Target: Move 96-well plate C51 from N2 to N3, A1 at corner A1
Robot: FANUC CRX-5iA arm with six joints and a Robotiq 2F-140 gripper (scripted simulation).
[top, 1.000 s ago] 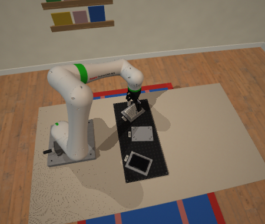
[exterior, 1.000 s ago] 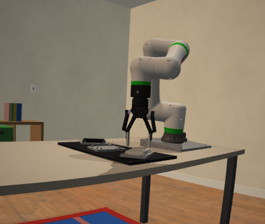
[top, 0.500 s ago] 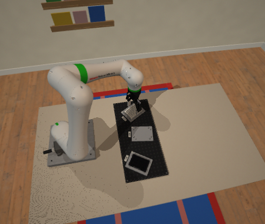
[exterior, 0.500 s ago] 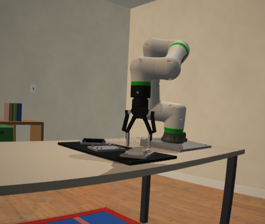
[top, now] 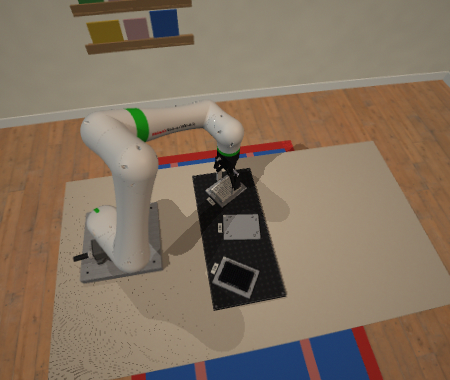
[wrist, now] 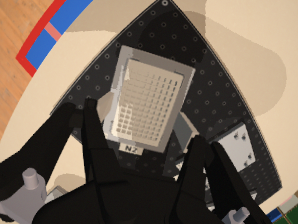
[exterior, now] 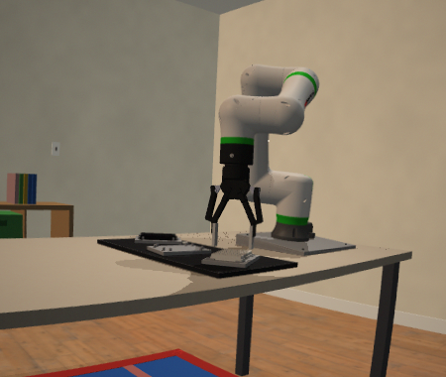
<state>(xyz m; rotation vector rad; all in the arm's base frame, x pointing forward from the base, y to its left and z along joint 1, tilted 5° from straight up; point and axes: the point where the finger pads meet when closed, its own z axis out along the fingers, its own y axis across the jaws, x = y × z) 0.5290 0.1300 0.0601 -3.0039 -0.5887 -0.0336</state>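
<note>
My hand is 40 mm above the white 96-well plate C51. Also, from my hand: landing nest N3: 210 mm to the right, 60 mm below; then N2 label: 90 mm behind, 40 mm to the right, 60 mm below; then grey plate nest N2: 60 mm below.
</note>
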